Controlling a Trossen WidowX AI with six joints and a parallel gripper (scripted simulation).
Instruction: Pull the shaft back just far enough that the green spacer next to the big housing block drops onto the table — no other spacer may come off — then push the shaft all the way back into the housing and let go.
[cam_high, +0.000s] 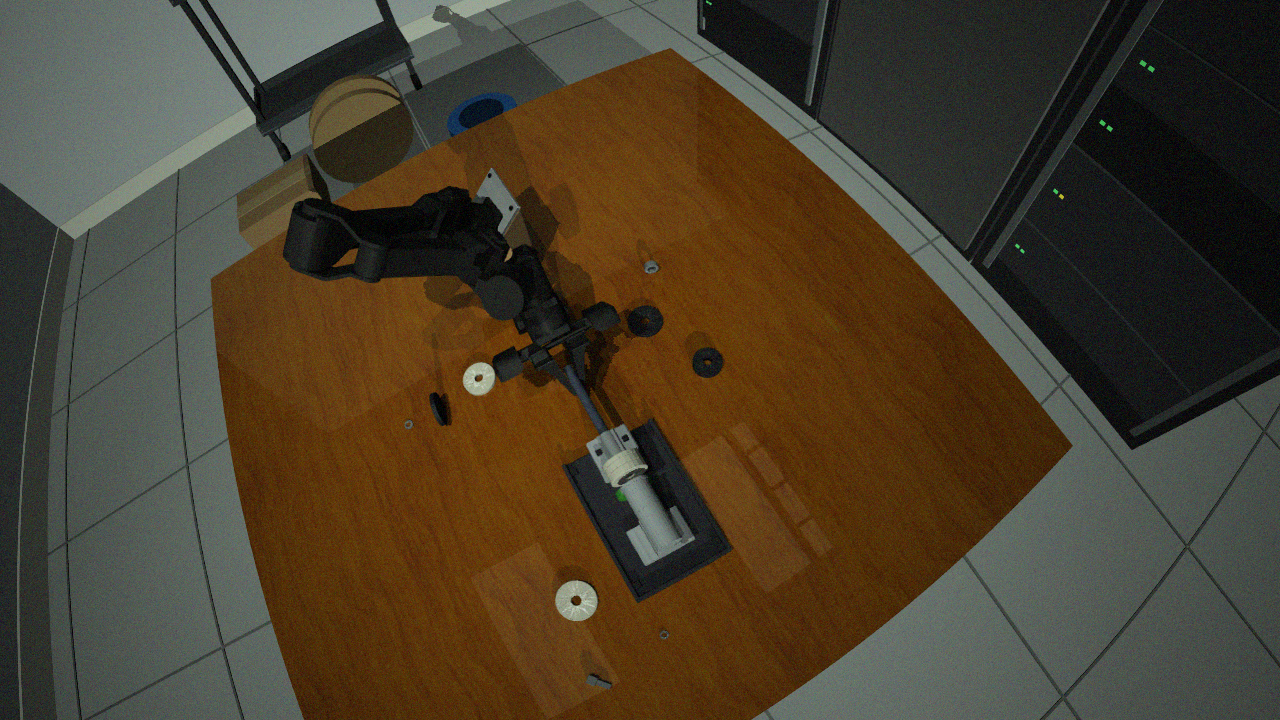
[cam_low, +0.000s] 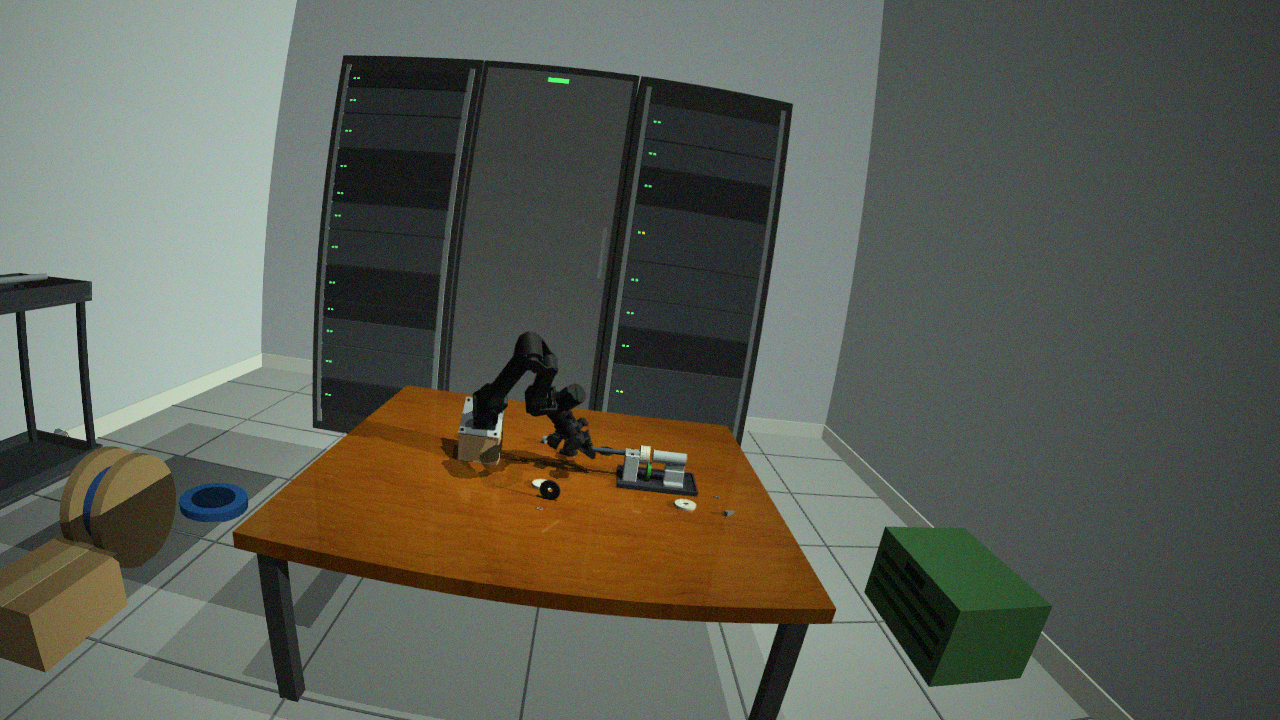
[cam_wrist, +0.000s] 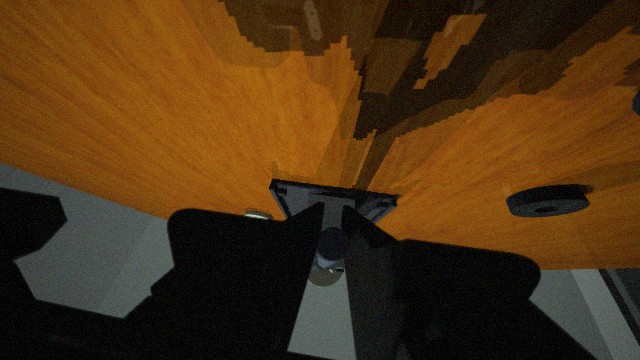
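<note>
Right now the dark shaft is 60 mm ahead of my gripper tip, 30 mm above it and 10 mm to the right of it. From my gripper tip the other things lie so: green spacer (160 mm ahead, 20 mm to the right, 20 mm below); then cream spacer (140 mm ahead, 30 mm above, 10 mm to the right); then nut (230 mm to the left, 140 mm behind, 40 mm below).
</note>
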